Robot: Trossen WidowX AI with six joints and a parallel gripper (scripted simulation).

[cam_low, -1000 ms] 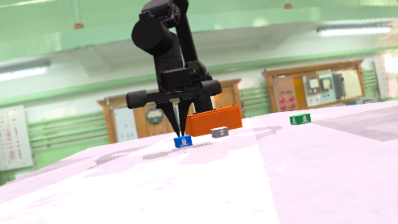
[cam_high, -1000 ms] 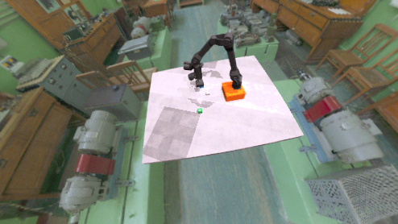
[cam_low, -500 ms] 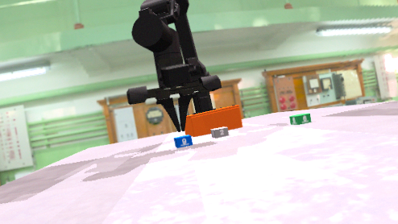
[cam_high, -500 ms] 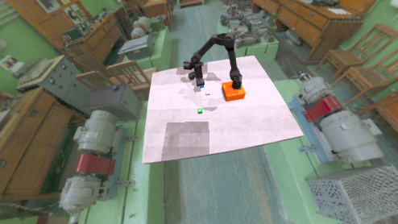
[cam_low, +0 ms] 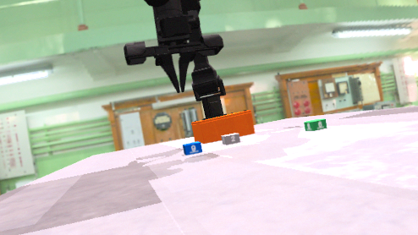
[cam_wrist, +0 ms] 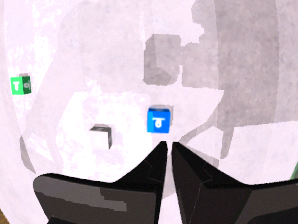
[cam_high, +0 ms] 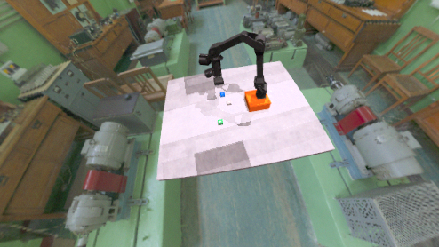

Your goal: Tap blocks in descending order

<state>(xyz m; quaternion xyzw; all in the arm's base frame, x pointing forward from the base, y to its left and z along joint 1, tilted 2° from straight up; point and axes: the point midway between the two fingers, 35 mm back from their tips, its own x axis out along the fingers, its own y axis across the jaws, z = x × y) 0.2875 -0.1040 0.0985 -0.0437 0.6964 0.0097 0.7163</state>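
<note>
Right now my gripper tip is 260 mm to the right of the green block, 110 mm above it and 10 mm short of it. From my gripper tip the other things lie so: blue block: 110 mm below, 20 mm behind; grey block: 110 mm below, 90 mm to the left, 60 mm behind.
</note>
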